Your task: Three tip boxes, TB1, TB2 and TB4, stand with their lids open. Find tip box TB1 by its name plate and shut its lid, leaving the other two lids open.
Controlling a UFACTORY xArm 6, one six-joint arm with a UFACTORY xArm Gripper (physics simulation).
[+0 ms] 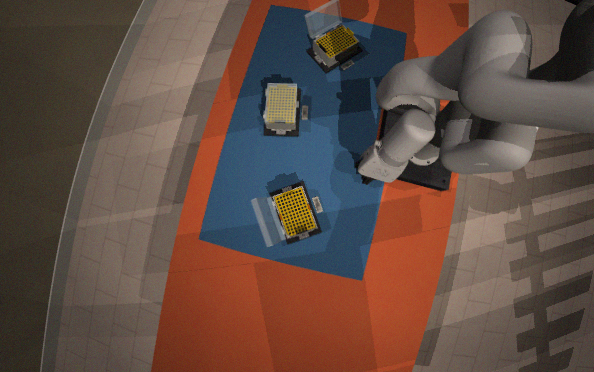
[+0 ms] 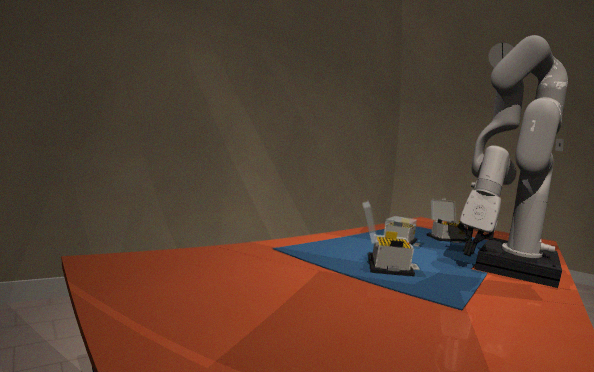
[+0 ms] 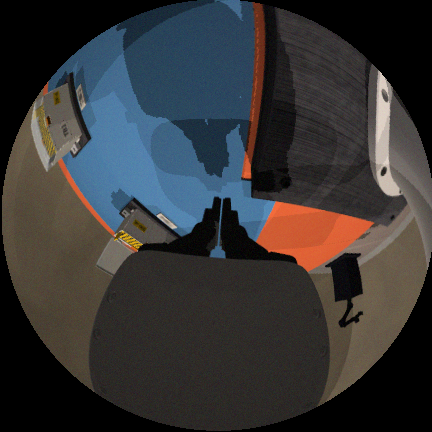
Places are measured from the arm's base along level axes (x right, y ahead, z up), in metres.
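Pixels of known places: gripper, between the fingertips: (image 1: 365,179) (image 2: 466,255) (image 3: 220,209); arm's base, origin of its link: (image 2: 521,251).
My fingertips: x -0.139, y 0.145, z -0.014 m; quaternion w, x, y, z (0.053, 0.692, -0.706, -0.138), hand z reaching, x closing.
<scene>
Ahead of a thing's pixels: the offset from my fingertips to its top centre. "spot": to the spot under its first point. Level surfaces: height alone.
The middle box, TB1 @(dx +0.158, dy +0.267, dz +0.040 m) (image 1: 281,105) (image 2: 400,231) (image 3: 62,122), has its clear lid down over the yellow tip rack. TB2 (image 1: 336,44) (image 2: 444,229), at the mat's far end, has its lid @(spot: dx +0.462, dy +0.214, dz +0.055 m) (image 1: 325,19) (image 2: 443,210) standing up. TB4 @(dx -0.127, dy +0.160, dz +0.029 m) (image 1: 296,212) (image 2: 393,256) (image 3: 145,227), at the near end, has its lid @(dx -0.170, dy +0.226, dz +0.116 m) (image 1: 264,222) (image 2: 369,220) (image 3: 107,255) open, leaning outward on the side away from the robot base. The name plates are too small to read clearly now. My gripper (image 1: 366,180) (image 2: 469,248) (image 3: 220,209) is shut and empty, low beside the robot base, apart from all three boxes.
The boxes stand on a blue mat @(dz -0.037 m) (image 1: 320,155) (image 2: 430,272) (image 3: 110,155) on the orange table @(dz -0.040 m) (image 1: 215,310) (image 2: 250,310). The black robot base plate (image 1: 425,175) (image 2: 517,265) (image 3: 320,125) is close to my gripper, at the mat's edge.
</scene>
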